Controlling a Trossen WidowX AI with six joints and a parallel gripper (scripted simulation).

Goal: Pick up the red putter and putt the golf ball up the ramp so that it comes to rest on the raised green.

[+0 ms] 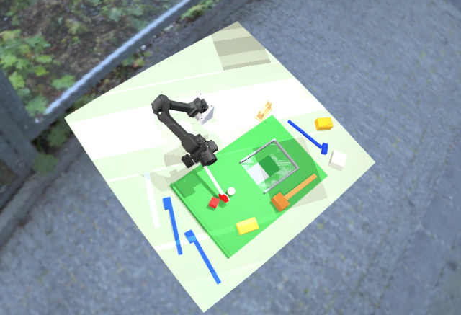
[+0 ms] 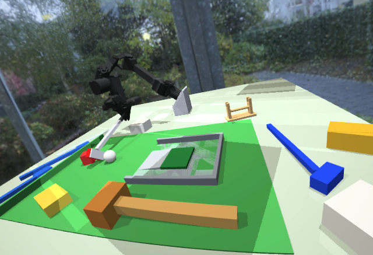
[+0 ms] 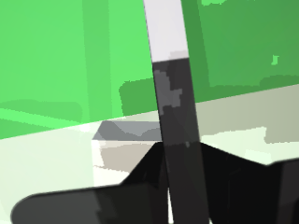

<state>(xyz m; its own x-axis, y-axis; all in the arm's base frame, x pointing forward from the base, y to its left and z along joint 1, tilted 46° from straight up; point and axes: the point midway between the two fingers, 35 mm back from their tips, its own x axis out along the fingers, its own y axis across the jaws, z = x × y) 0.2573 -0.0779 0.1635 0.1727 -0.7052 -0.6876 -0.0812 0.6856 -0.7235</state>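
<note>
Right now the red putter is 12 cm ahead of my gripper tip and 1 cm to the left of it. Round my gripper tip: blue putter (16 cm ahead, 65 cm to the left, 6 cm below); then red cube (22 cm ahead, 4 cm to the right, 5 cm below); then white golf ball (21 cm ahead, 7 cm to the left, 5 cm below).
</note>
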